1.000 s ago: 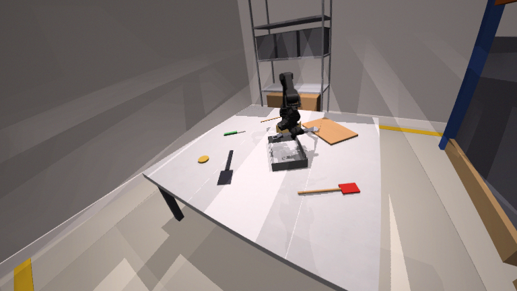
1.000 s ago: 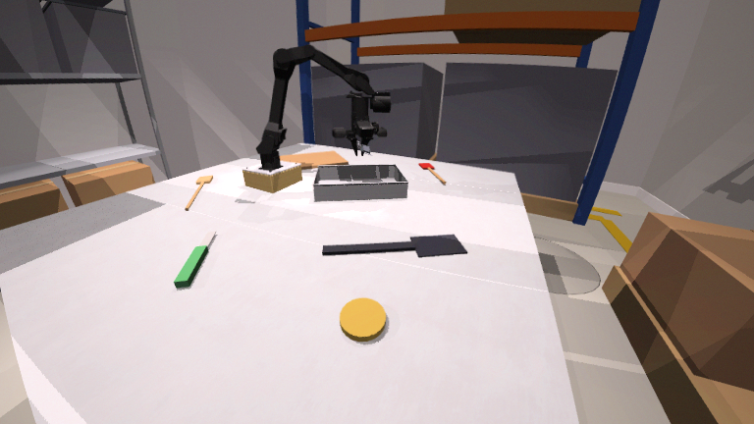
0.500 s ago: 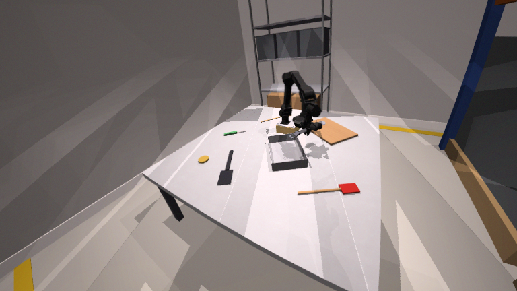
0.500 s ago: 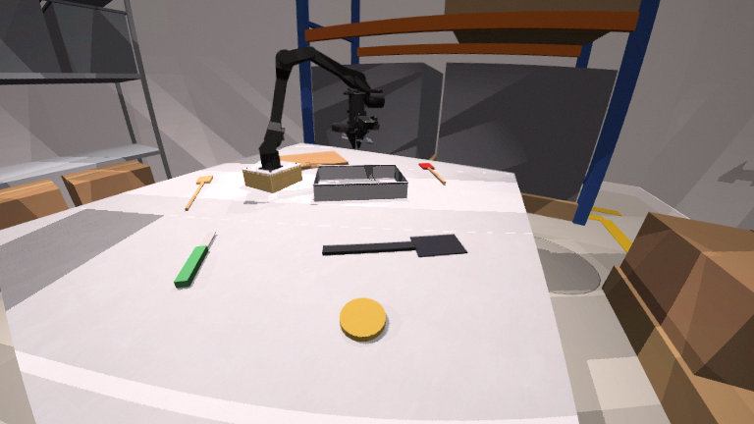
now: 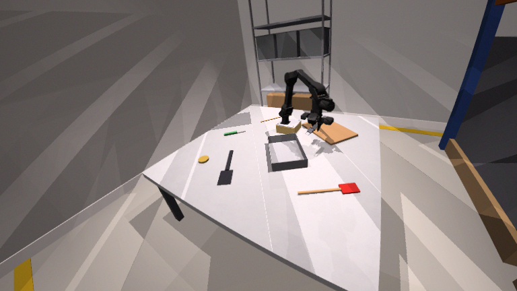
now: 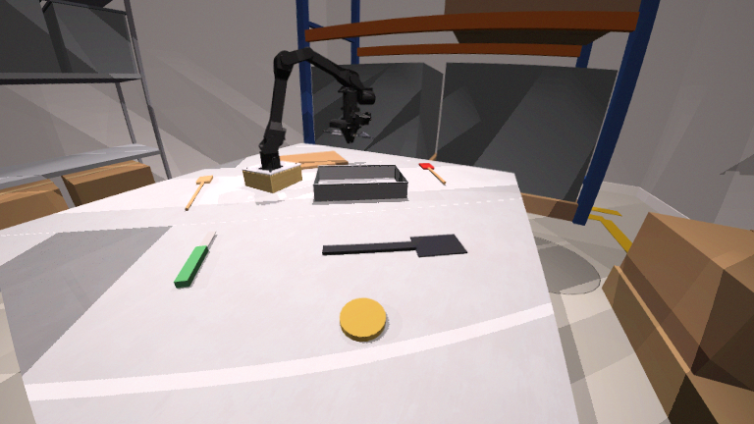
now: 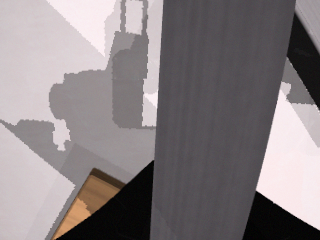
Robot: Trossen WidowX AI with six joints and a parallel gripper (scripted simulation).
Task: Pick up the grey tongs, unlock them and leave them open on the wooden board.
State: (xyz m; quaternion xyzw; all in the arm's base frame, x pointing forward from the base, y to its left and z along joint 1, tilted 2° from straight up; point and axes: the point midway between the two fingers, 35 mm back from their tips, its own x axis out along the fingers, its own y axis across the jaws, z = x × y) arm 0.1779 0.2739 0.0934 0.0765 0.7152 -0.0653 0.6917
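The wooden board lies 270 mm behind my gripper tip, 30 mm to the left of it and 120 mm below it. From my gripper tip the other things lie so: black spatula (380 mm ahead, 430 mm to the right, 120 mm below); then red spatula (320 mm ahead, 170 mm to the left, 120 mm below); then roasting tin (120 mm ahead, 160 mm to the right, 100 mm below).
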